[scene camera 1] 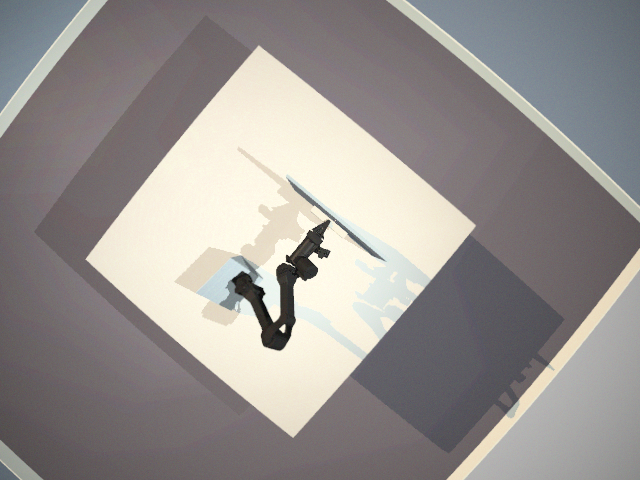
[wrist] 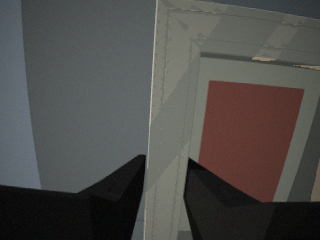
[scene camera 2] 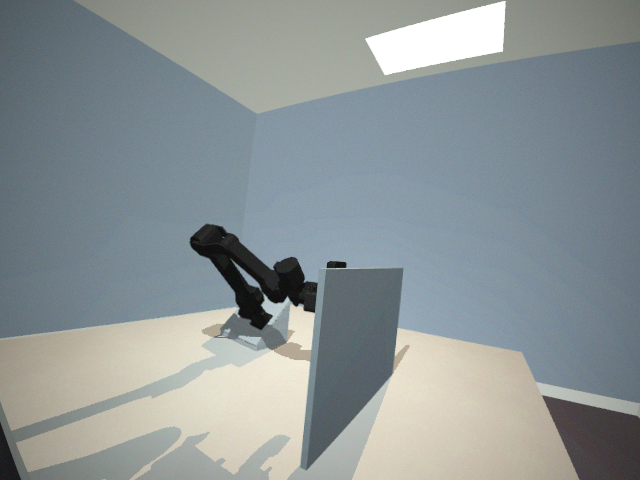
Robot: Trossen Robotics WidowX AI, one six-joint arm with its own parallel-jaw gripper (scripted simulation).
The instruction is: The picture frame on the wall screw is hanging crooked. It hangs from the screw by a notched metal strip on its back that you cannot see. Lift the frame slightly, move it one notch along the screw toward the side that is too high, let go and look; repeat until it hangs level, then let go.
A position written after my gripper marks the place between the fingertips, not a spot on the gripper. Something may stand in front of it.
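Note:
The wrist view shows my gripper (wrist: 163, 163) and a picture frame (wrist: 228, 91). A grey wall panel (scene camera 2: 353, 347) is visible in scene camera 2. Scene camera 2 does not show the picture frame, hidden by the grey wall panel. Scene camera 1 also shows the grey wall panel (scene camera 1: 297, 187).

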